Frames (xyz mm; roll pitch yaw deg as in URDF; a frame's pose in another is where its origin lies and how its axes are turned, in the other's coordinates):
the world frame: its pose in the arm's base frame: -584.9 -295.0 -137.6 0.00 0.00 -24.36
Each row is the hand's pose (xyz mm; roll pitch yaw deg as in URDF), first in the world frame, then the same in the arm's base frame.
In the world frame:
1: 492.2 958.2 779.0 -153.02 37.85 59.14
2: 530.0 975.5 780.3 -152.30 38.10 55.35
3: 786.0 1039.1 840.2 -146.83 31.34 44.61
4: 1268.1 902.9 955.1 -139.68 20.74 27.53
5: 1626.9 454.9 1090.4 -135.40 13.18 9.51
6: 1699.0 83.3 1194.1 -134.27 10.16 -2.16
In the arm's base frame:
1: 258.7 374.9 641.4 -153.02 37.85 34.78
2: 300.3 375.0 642.7 -152.30 38.10 30.99
3: 559.7 327.4 702.6 -146.83 31.34 20.25
4: 942.7 4.5 817.5 -139.68 20.74 3.17
5: 1084.8 -551.6 952.8 -135.40 13.18 -14.85
6: 997.2 -919.9 1056.5 -134.27 10.16 -26.52

